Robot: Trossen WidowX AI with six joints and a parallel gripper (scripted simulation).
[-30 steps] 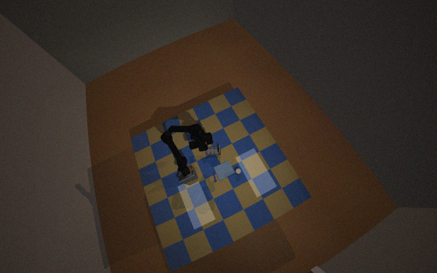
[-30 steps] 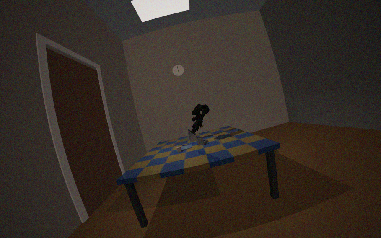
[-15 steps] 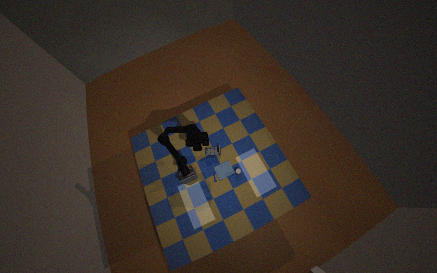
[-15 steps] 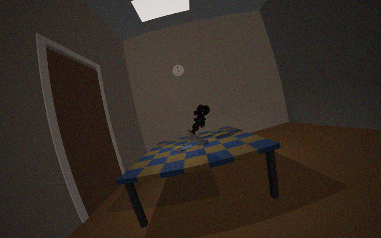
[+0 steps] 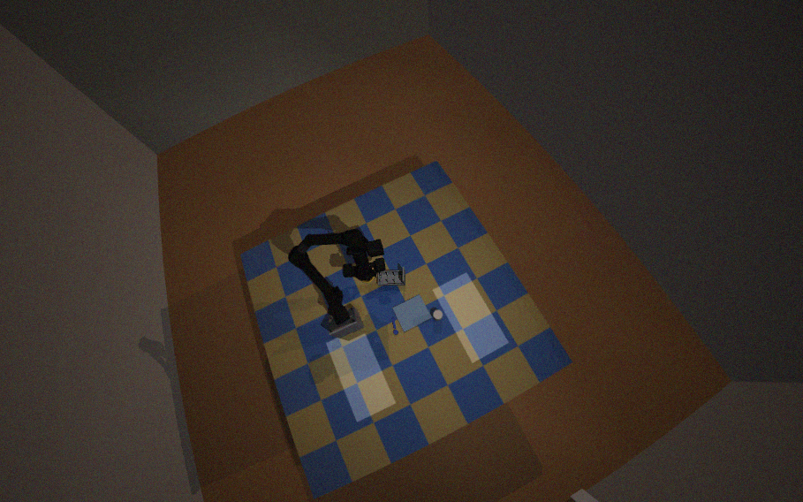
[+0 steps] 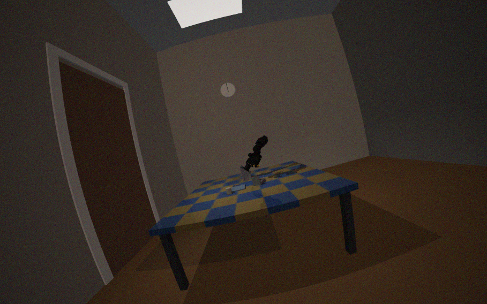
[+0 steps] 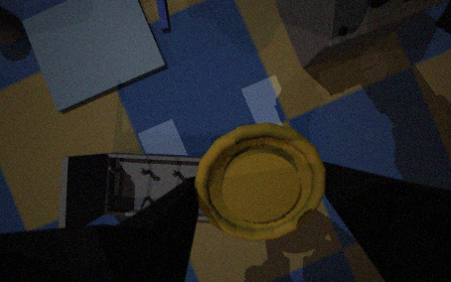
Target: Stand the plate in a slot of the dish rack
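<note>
Now: gripper tip 100 mm short of the grey dish rack, 20 mm to the left of it and 120 mm above it. From my gripper tip the other things lie so: yellow plate (10 mm above); light blue mat (90 mm ahead, 220 mm to the right, 140 mm below); blue spoon (20 mm behind, 240 mm to the right, 140 mm below).
</note>
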